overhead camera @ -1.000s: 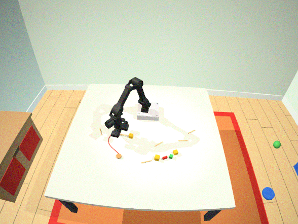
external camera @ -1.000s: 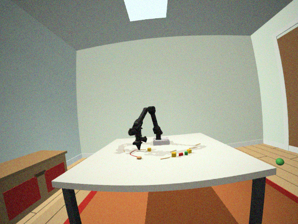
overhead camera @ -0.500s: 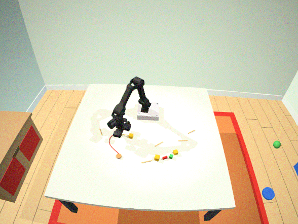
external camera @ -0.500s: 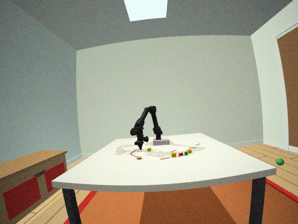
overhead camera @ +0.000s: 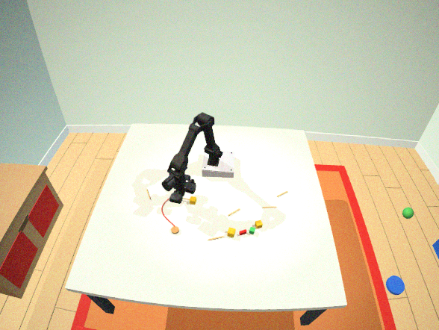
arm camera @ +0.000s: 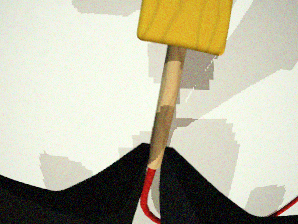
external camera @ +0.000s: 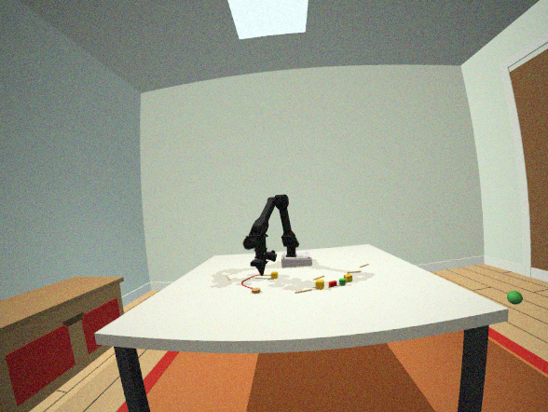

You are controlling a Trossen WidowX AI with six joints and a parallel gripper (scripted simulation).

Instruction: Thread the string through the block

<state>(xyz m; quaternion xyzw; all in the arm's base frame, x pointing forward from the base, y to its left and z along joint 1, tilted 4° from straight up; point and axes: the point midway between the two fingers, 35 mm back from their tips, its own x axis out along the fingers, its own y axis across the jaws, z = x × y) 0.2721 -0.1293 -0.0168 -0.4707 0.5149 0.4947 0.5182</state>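
My gripper tip is now 7 cm to the right of the yellow block. From my gripper tip the other things lie so: thin wooden stick 2 cm to the left; then red block 16 cm ahead, 35 cm to the left; then round wooden button 20 cm ahead, 2 cm to the left, 1 cm below.
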